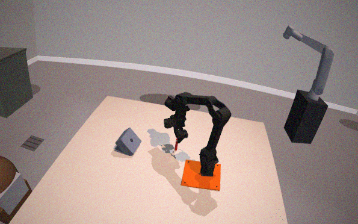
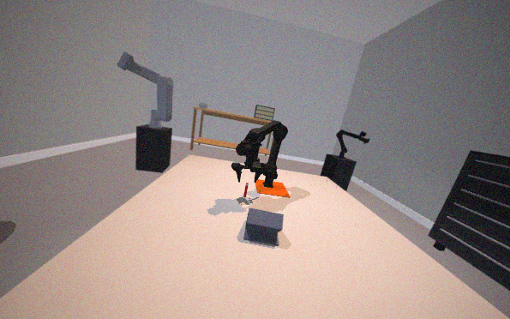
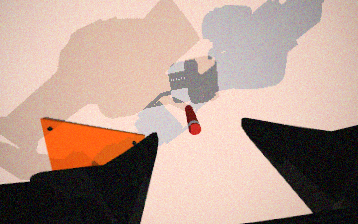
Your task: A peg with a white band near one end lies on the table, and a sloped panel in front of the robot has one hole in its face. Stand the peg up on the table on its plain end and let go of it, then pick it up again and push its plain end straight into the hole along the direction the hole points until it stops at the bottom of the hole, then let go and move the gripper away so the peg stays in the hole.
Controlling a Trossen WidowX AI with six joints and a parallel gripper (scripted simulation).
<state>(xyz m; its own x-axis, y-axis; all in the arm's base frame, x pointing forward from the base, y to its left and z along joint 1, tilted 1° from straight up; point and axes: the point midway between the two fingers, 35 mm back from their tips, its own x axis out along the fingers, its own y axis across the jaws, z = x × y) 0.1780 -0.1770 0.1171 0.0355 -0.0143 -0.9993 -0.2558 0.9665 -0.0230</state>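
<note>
Now: the red peg 3 cm below my gripper tip. Also, from my gripper tip: grey sloped panel (27 cm ahead, 4 cm to the left, 4 cm below).
</note>
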